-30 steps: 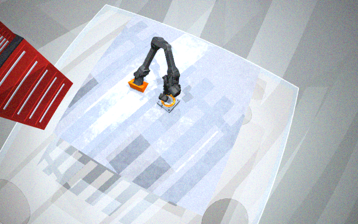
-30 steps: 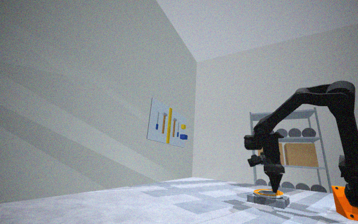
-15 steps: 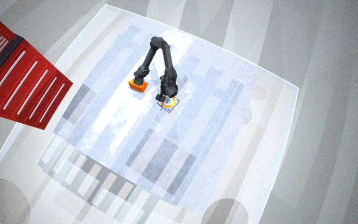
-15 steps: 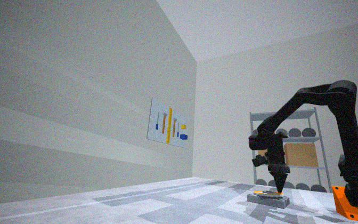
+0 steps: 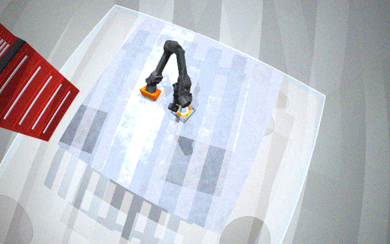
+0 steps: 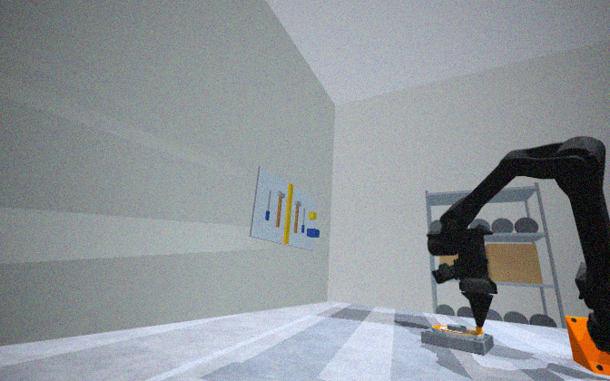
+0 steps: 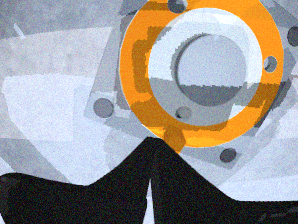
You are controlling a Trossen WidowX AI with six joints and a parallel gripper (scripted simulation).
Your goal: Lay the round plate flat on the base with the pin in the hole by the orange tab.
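Now: gripper tip 50 mm short of the grey base block, 20 mm to the left of it and 20 mm above it.
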